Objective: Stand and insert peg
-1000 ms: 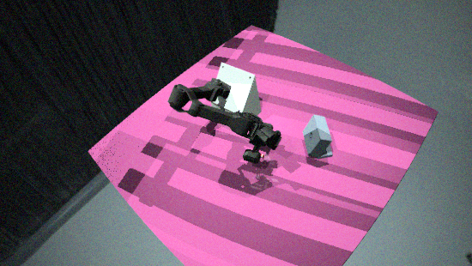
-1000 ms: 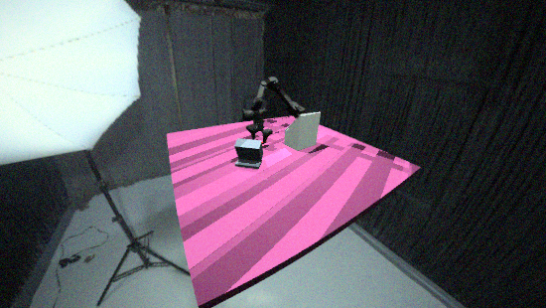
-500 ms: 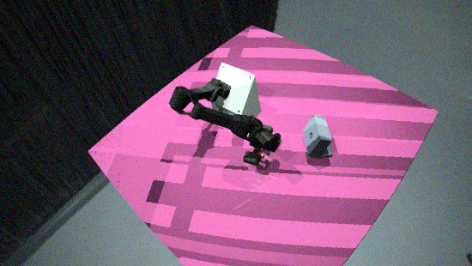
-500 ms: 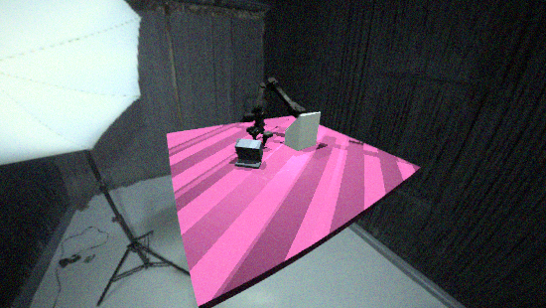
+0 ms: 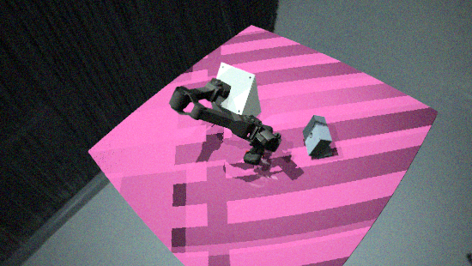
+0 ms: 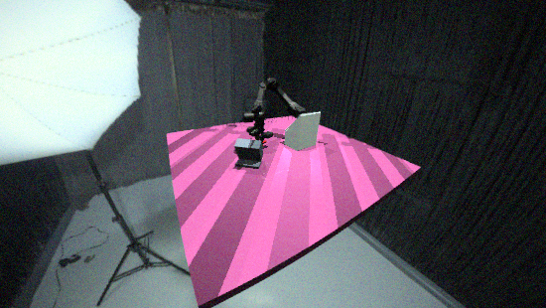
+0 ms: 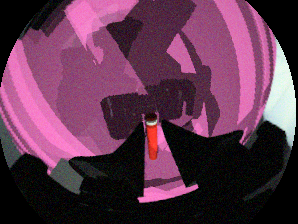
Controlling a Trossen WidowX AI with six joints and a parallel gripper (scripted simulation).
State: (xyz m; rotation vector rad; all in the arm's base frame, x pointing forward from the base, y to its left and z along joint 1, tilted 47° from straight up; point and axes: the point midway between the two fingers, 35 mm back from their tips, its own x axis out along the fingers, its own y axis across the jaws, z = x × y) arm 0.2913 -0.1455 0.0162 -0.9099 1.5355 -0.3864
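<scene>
Now: the peg 1 cm behind my gripper tip. Round my gripper tip: grey sloped panel (16 cm ahead, 18 cm to the left, 7 cm above).
</scene>
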